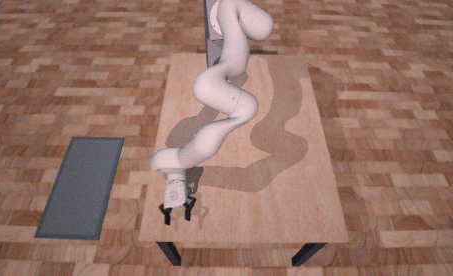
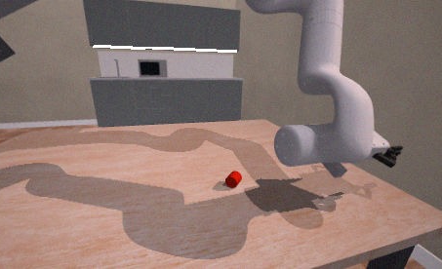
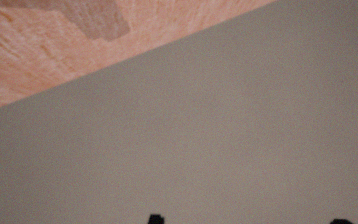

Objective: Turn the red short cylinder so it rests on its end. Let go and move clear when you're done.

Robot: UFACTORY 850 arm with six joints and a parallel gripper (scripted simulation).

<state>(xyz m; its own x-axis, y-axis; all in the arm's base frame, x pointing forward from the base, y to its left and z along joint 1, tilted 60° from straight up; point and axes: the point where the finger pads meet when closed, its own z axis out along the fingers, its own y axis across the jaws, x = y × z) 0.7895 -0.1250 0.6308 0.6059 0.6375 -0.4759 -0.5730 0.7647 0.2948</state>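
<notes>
My gripper is now 38 cm past the red short cylinder, 9 cm to the left of it and 11 cm above it.
</notes>
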